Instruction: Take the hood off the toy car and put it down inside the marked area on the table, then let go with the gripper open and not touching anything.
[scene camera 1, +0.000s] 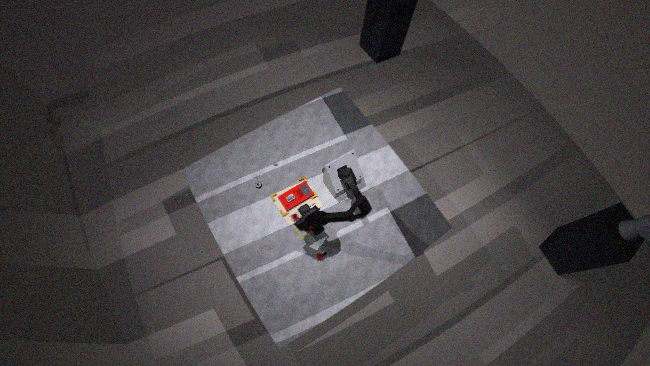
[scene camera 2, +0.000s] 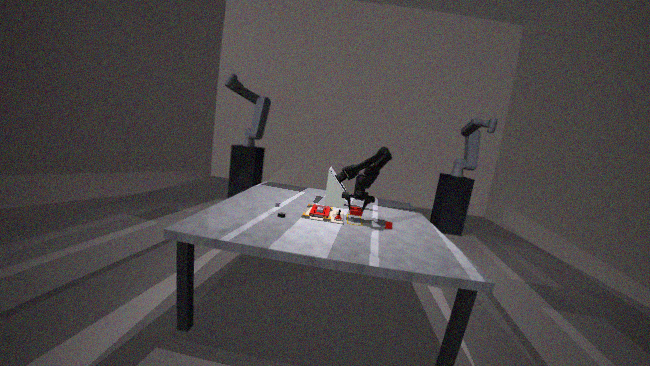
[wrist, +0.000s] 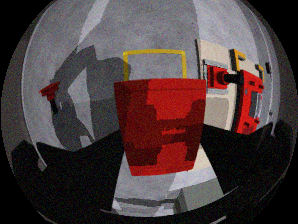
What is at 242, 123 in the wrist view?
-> A red toy car.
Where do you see my gripper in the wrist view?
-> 162, 130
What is my gripper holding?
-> A red hood.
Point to a red hood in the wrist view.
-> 161, 120
